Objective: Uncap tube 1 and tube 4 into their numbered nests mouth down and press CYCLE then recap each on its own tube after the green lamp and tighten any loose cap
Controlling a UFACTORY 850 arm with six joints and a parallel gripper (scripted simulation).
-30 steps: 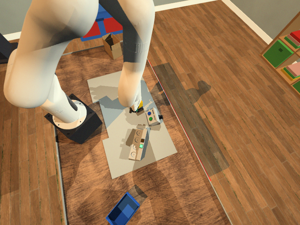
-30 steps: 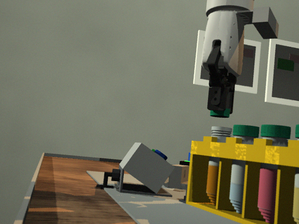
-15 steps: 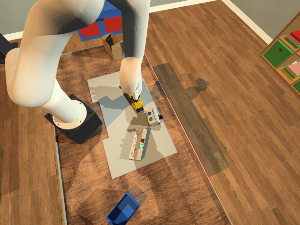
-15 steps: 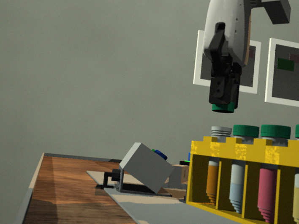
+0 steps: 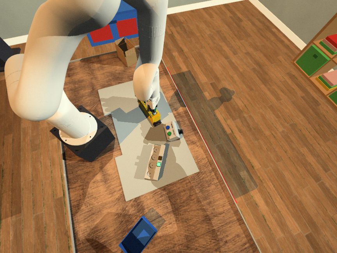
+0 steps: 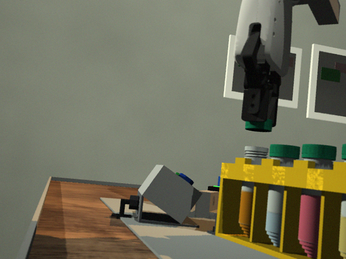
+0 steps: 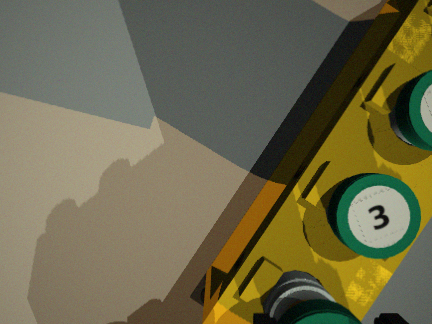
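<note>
Right now my hand is 11 cm to the left of the blue cycle key, 10 cm above it and 7 cm short of it. The rest, counted from my hand: green cap (2 cm below); then grey key housing (13 cm to the right, 12 cm below, 9 cm ahead); then green key (15 cm to the right, 10 cm below, 7 cm ahead).
</note>
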